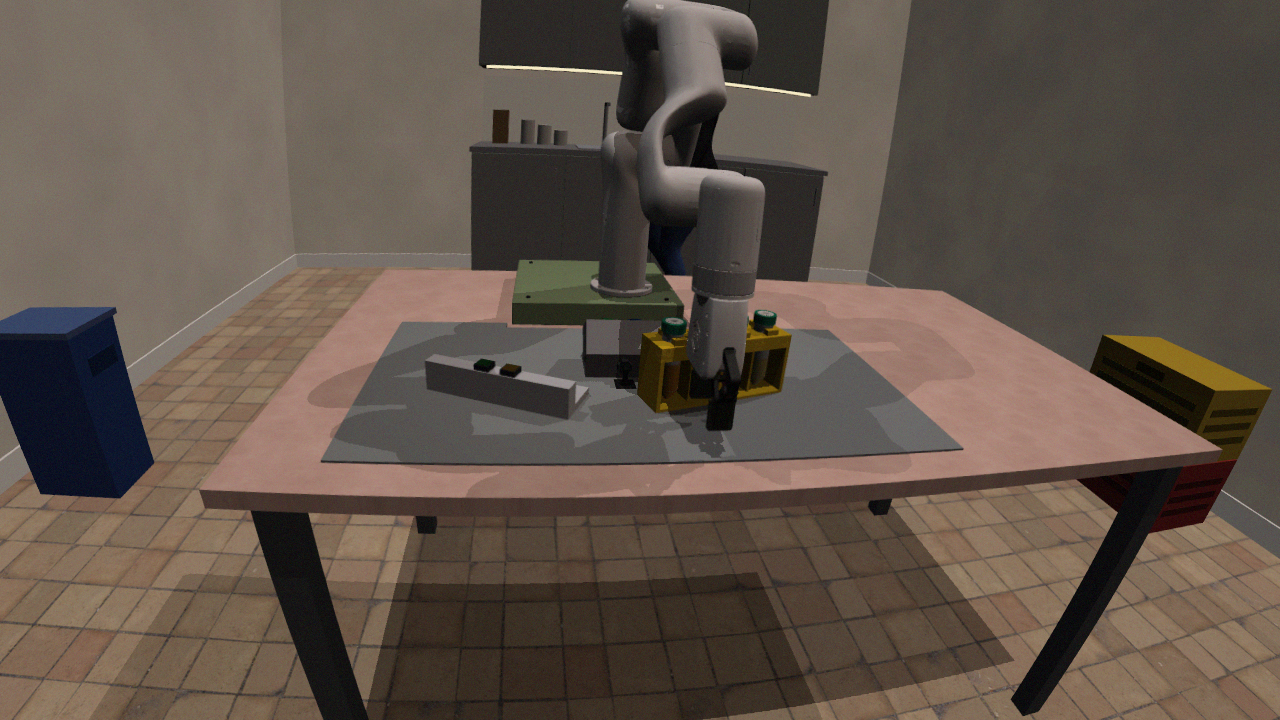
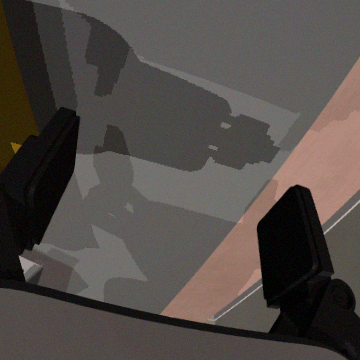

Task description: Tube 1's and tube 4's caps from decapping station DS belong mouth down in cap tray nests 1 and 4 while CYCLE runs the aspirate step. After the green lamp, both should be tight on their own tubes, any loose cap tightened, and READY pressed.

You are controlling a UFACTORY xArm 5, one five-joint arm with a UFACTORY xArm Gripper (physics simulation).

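Note:
My gripper is open and empty, low at the front side of the yellow rack. A green cap stands at the rack's left end and another green cap at its right end. Their numbers cannot be read, and my arm hides the middle of the rack. The pale cap tray lies left of the rack; its nests are not visible from this side. A dark green block and an amber block sit on its top edge. No lit lamp can be made out.
A grey box stands behind the rack's left end, with a small black post before it. They and the rack stand on a grey mat on the pink table. The green base plate is behind.

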